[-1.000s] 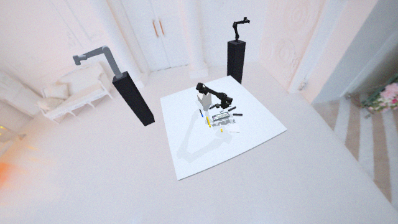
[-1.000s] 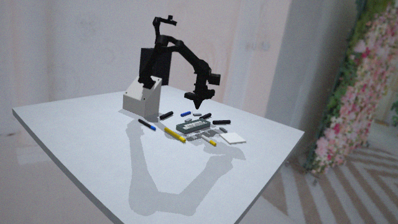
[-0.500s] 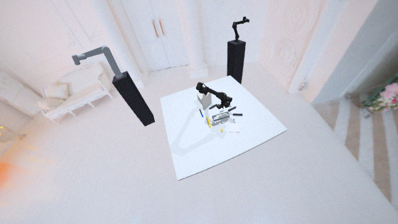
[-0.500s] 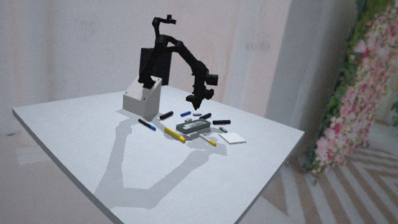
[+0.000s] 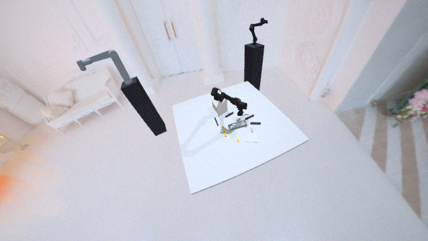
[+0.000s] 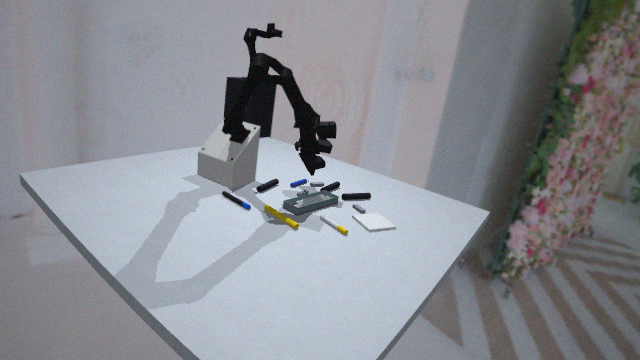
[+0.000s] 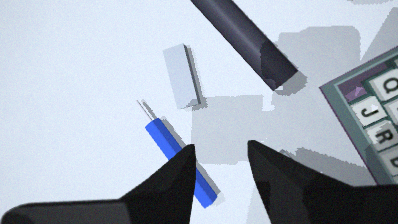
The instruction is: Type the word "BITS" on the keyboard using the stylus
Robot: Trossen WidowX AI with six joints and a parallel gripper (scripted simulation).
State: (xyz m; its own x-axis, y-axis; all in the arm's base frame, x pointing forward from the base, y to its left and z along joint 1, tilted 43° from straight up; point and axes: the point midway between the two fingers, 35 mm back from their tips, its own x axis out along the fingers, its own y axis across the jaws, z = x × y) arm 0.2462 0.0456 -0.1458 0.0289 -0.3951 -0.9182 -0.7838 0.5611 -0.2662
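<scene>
The blue stylus is 50 mm behind my gripper tip, 40 mm to the left of it and 60 mm below it. From my gripper tip the other things lie so: yellow marker (80 mm ahead, 300 mm to the right, 60 mm below); grey block (70 mm to the left, 60 mm below); yellow-tipped pen (240 mm ahead, 220 mm to the right, 60 mm below).
</scene>
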